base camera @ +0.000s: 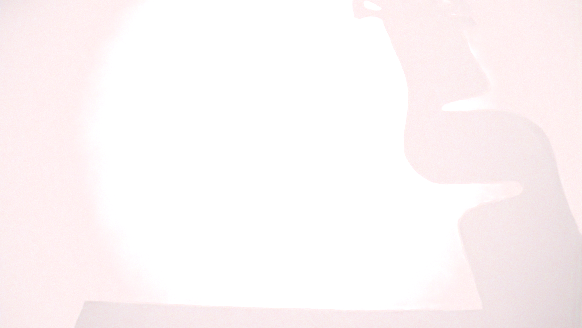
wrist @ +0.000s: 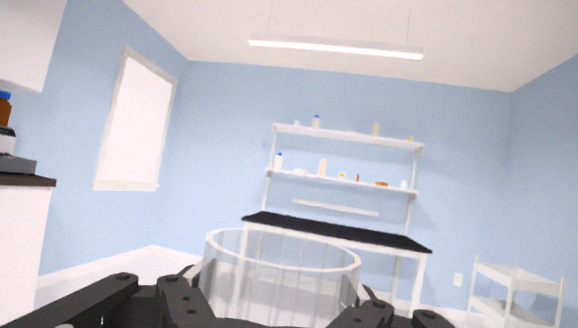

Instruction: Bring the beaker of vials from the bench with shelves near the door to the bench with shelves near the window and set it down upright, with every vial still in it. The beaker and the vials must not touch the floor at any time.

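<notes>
The clear beaker (wrist: 280, 292) is in the lower middle of the wrist view, its open rim up and roughly level. My gripper (wrist: 277, 283) is shut on the beaker, with a finger on either side of it. Faint upright lines show through its wall, but I cannot make out the vials or count them. A bench with a black top (wrist: 340, 231) stands across the room against the far wall, to the right of a window (wrist: 135, 125), with two shelves above it. The beaker is well short of that bench. The beaker and gripper do not show in the base camera view.
A white wheeled cart or rack (wrist: 509, 290) stands right of the bench. At the left edge is a white cabinet (wrist: 20, 240) with a dark counter top (wrist: 27, 181). Small bottles stand on the upper shelf (wrist: 350, 136) and lower shelf (wrist: 345, 181). The base view shows overexposed floor with grey shadows.
</notes>
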